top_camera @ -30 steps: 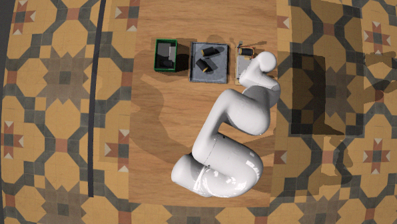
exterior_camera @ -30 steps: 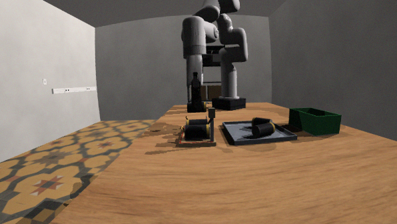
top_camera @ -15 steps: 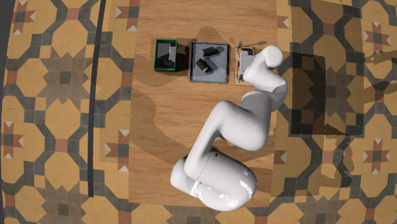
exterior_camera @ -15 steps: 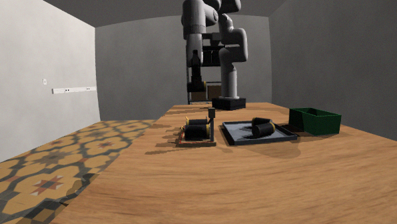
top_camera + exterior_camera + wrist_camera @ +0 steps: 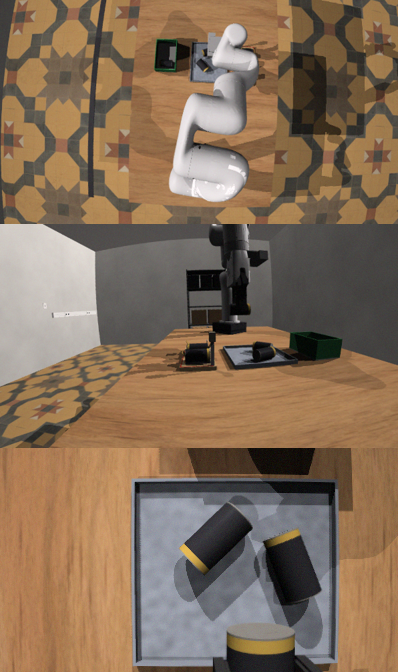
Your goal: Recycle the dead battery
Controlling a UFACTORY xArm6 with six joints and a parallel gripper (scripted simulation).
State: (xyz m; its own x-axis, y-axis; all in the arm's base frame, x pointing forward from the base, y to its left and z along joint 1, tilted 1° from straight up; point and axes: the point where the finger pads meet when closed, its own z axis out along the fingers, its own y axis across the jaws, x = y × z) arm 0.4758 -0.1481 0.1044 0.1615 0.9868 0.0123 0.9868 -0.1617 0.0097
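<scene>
Now: hand 1 cm short of the grey tray, 5 cm to the right of it and 15 cm above it. The rest, counted from my hand: green recycling box (7 cm ahead, 25 cm to the left, 14 cm below).
</scene>
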